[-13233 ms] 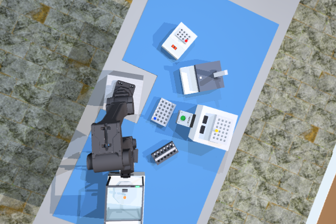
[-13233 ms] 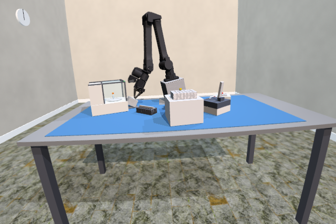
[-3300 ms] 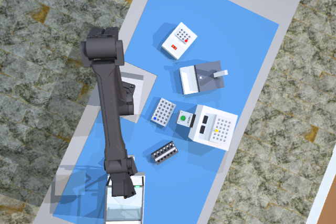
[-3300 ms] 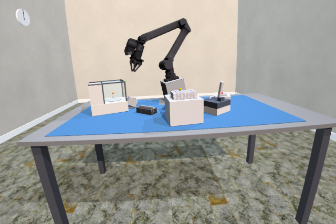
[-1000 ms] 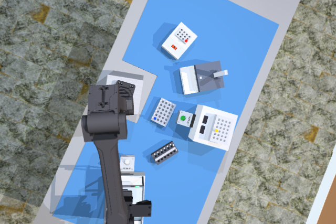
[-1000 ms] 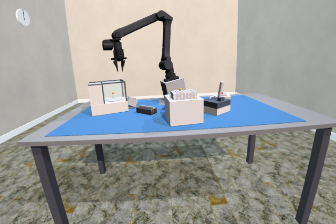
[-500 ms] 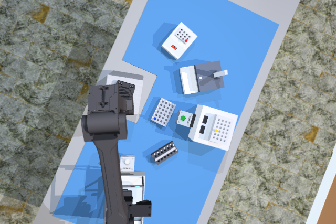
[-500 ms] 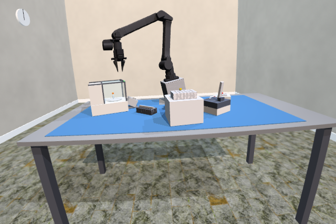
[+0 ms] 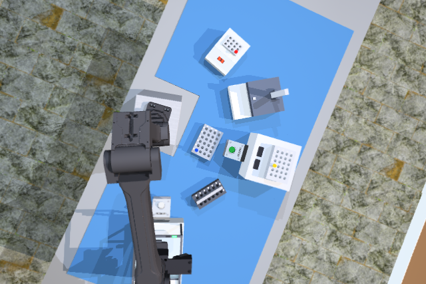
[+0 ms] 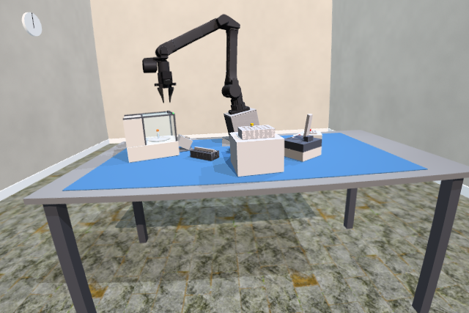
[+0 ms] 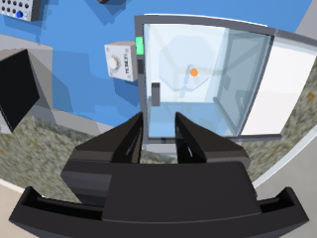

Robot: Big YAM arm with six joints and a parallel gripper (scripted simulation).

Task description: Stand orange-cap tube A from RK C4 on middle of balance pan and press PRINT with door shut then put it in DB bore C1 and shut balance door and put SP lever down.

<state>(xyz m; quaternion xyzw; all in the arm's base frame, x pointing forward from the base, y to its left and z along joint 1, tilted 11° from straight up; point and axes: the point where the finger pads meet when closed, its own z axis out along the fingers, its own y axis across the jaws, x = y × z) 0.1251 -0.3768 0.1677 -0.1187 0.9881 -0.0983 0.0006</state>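
Right now my hand is 6 cm above the balance door, 2 cm to the left of it and 1 cm short of it. Round my hand: tube rack RK 37 cm to the left, 25 cm below, 9 cm ahead; white key 20 cm below, 9 cm to the left, 2 cm behind; black magnet block 25 cm below, 17 cm to the left, 15 cm ahead.
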